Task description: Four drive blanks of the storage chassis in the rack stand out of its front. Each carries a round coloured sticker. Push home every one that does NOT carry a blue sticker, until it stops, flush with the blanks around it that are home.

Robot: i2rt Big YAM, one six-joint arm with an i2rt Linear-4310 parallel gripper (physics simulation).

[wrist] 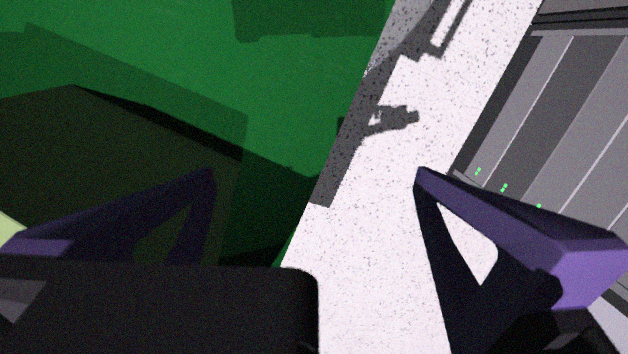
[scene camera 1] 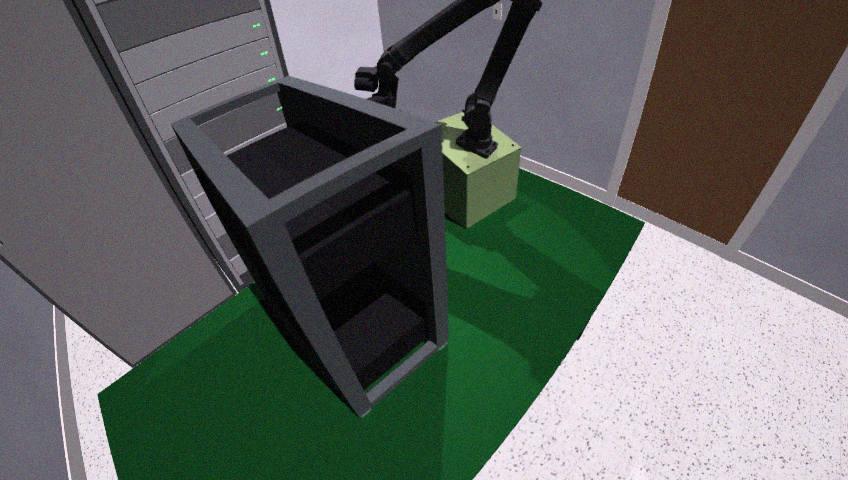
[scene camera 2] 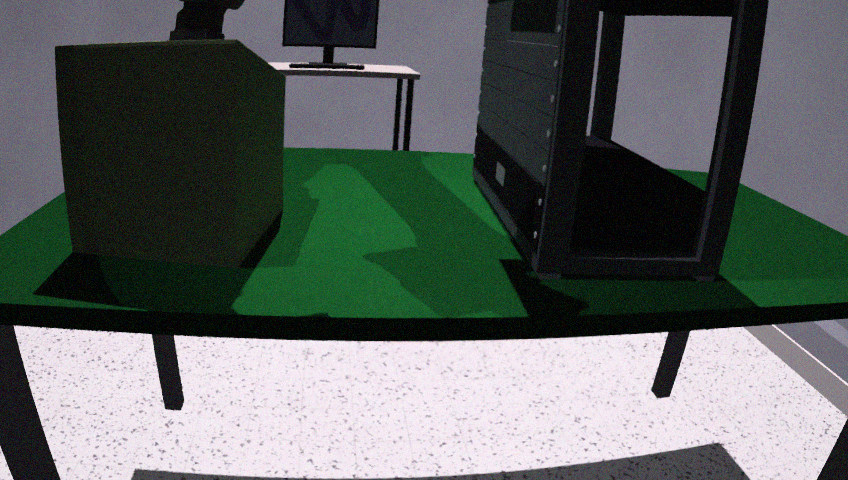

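Where they show: gripper, fingertip midpoint: (wrist: 314, 177) (scene camera 2: 341, 35); arm's base at its link origin: (scene camera 1: 476, 145) (scene camera 2: 194, 65).
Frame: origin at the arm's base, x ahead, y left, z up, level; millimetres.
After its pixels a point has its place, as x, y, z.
Observation:
The rack (scene camera 1: 345, 168) @(697, 182, 344) (scene camera 2: 572, 118) @(462, -277, -30) is a dark open frame standing on the green table top. In scene camera 2 its front is seen at a steep slant, with grey panels (scene camera 2: 517, 86) @(481, -78, -13) above a dark unit (scene camera 2: 507, 184) @(481, -80, -169) that has a pale label. I cannot tell which is the storage chassis; the drive blanks and their stickers cannot be made out in any view. My gripper (wrist: 314, 177) @(185, -240, 47) is open and empty, its purple fingers wide apart, with floor and table edge far behind them. In scene camera 1 the wrist is raised beyond the rack's top, and the fingers are hidden behind it.
The arm stands on a pale green box (scene camera 1: 490, 190) @(39, 77, -134) (scene camera 2: 148, 154) @(-44, -160, -98) facing the rack across the green table top (scene camera 1: 196, 404) @(1079, -212, -241) (scene camera 2: 357, 220) @(257, -27, -241) (wrist: 300, 75) @(211, -257, -241). A large cabinet with green lights (scene camera 1: 196, 65) (wrist: 545, 115) stands beyond the table. A desk with a monitor (scene camera 2: 330, 23) is behind.

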